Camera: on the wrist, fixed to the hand. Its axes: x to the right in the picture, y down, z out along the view.
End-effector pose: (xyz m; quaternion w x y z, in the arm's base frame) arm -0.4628 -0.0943 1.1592 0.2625 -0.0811 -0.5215 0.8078
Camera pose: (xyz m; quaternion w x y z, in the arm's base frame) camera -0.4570 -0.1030 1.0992 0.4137 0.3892 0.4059 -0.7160
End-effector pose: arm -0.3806 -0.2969 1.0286 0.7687 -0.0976 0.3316 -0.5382
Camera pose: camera -0.3566 -0.2548 0.9919 0.9337 0.0551 0.3018 0.1847
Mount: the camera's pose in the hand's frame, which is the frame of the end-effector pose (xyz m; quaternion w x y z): -0.0179 0.0539 -0.0219 0.7130 -0.0902 -0.0660 0.6922
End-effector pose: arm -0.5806 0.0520 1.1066 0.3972 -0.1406 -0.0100 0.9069
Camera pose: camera -0.6020 0.0001 1.0830 0.3579 0.0831 0.0178 -0.9299
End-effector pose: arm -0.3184 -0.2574 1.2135 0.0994 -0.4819 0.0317 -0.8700
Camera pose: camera -0.3200 -0.3074 1.1788 0.6317 -0.3880 0.4281 -0.5168
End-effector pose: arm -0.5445 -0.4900 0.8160 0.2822 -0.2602 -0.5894 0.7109
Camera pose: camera -0.5216 -0.4954 0.7599 0.3532 0.5720 0.3229 -0.6662
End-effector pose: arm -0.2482 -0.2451 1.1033 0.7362 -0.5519 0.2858 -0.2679
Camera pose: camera -0.2720 -0.2335 1.0485 0.6794 -0.2798 0.5614 0.3808
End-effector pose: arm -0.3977 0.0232 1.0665 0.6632 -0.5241 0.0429 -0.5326
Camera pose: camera -0.3832 0.0161 1.0078 0.7971 -0.4390 0.3976 0.1178
